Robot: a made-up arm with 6 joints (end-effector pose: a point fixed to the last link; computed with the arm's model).
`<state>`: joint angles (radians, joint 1 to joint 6).
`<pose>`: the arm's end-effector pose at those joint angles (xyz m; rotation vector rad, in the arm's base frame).
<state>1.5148 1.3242 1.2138 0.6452 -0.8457 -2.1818</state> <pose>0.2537 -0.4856 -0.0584 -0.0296 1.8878 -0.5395</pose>
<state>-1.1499 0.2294 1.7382 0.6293 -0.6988 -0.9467</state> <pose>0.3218 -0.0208 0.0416 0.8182 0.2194 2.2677</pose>
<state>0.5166 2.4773 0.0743 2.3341 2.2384 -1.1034</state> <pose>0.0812 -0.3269 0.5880 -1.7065 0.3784 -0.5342</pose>
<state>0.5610 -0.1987 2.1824 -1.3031 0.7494 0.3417</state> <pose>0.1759 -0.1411 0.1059 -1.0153 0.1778 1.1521</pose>
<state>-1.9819 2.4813 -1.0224 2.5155 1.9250 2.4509</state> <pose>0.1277 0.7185 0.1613 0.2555 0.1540 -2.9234</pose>
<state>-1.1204 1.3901 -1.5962 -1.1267 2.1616 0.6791</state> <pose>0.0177 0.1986 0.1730 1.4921 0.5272 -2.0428</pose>
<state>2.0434 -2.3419 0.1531 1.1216 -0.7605 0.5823</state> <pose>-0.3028 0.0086 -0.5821 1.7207 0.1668 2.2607</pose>
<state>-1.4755 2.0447 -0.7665 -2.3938 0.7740 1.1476</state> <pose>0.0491 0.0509 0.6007 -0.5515 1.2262 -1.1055</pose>
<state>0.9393 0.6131 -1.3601 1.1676 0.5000 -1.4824</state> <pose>-0.1345 0.3263 -0.4073 -1.5790 -1.1454 -2.3154</pose>
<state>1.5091 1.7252 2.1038 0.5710 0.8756 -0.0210</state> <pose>0.3895 -0.6065 -0.1601 0.3958 -2.0264 -0.0060</pose>
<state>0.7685 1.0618 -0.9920 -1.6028 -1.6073 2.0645</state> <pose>0.3213 0.0714 -0.3140 -0.0169 0.4578 1.9711</pose>
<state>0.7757 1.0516 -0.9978 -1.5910 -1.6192 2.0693</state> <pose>0.3193 0.0747 -0.3135 -0.0131 0.4495 1.9654</pose>
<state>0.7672 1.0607 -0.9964 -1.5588 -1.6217 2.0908</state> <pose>0.3278 0.0602 -0.3130 -0.0452 0.4795 1.9264</pose>
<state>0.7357 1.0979 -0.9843 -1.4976 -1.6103 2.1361</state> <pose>0.3502 0.0191 -0.3097 -0.1259 0.5627 1.8367</pose>
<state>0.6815 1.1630 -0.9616 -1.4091 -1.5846 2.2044</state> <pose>0.3831 -0.0488 -0.2968 -0.2447 0.6908 1.6908</pose>
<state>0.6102 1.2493 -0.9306 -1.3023 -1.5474 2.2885</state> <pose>0.4182 -0.1356 -0.2660 -0.3769 0.8395 1.4948</pose>
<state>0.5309 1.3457 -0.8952 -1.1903 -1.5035 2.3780</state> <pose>0.4468 -0.2264 -0.2148 -0.4962 0.9800 1.2699</pose>
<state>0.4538 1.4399 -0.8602 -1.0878 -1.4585 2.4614</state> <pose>0.4642 -0.3058 -0.1506 -0.5858 1.0903 1.0485</pose>
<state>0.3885 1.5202 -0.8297 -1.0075 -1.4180 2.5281</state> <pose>0.4716 -0.3638 -0.0875 -0.6428 1.1625 0.8641</pose>
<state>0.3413 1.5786 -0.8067 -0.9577 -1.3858 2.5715</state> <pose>0.4735 -0.3991 -0.0389 -0.6743 1.2019 0.7395</pose>
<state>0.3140 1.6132 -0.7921 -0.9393 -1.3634 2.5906</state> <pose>0.4743 -0.4160 -0.0110 -0.6896 1.2187 0.6789</pose>
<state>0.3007 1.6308 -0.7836 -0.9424 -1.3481 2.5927</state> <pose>0.4758 -0.4221 0.0010 -0.6966 1.2240 0.6626</pose>
